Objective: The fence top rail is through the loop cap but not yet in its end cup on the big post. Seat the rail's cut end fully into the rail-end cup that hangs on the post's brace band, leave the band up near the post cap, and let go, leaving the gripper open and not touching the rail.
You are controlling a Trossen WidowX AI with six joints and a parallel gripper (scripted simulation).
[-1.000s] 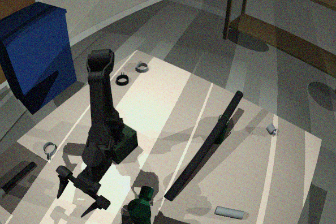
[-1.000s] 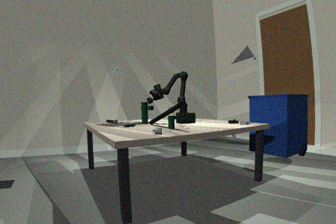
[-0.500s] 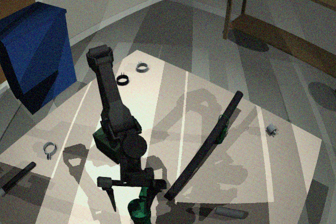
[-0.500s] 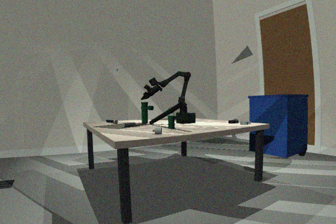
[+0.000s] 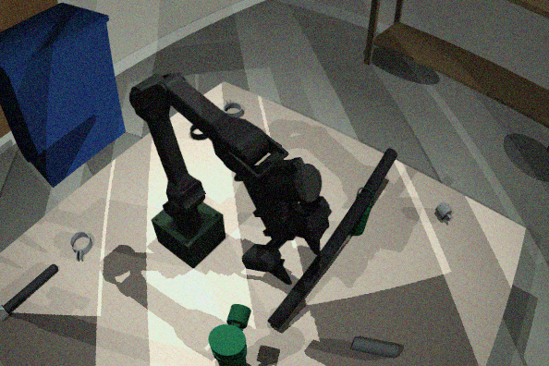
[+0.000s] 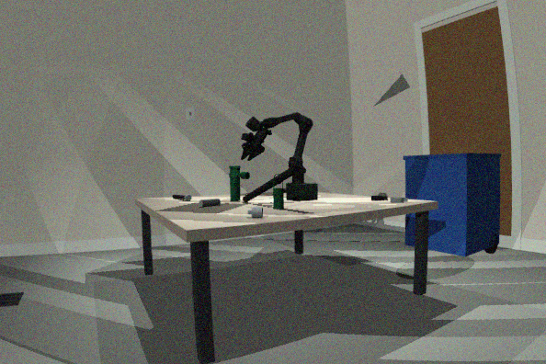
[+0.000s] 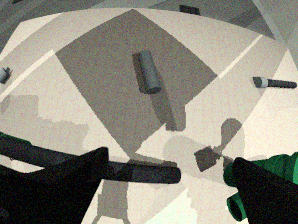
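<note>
Right now the green rail-end cup is 8 cm behind my gripper tip, 13 cm to the right of it and 9 cm below it. Round my gripper tip: small green post (4 cm ahead, 32 cm to the left, 13 cm below); grey cylinder (21 cm ahead, 1 cm to the right, 22 cm below).
</note>
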